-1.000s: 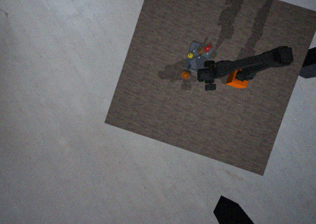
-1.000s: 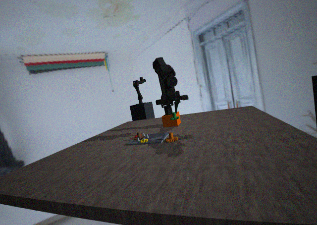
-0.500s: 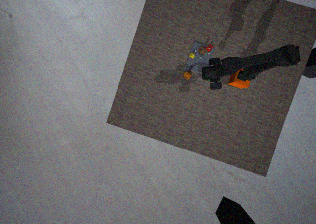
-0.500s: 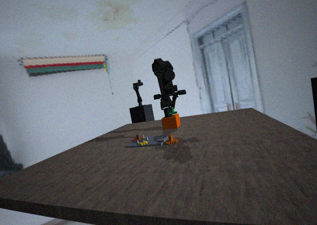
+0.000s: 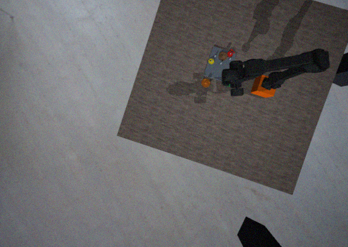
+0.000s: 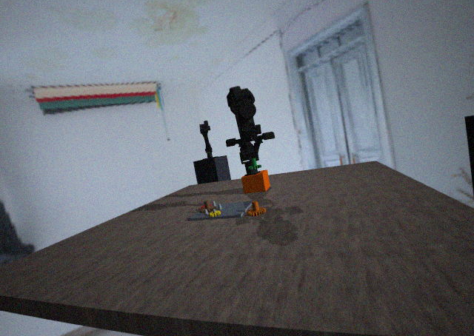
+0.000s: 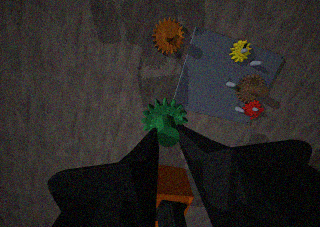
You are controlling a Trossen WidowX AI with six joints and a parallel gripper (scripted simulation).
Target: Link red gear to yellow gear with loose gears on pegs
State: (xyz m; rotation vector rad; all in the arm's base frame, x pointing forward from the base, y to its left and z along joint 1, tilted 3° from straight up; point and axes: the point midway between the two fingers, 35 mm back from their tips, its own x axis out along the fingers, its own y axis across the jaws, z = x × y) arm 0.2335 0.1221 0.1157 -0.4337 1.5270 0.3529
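Now: gripper tip 150 mm short of the yellow gear, 150 mm above it and 120 mm to the left of it. From my gripper tip the other things lie so: green gear 10 mm below; brown gear 190 mm to the right, 140 mm below, 90 mm ahead; orange gear 150 mm below, 120 mm ahead, 30 mm to the left.
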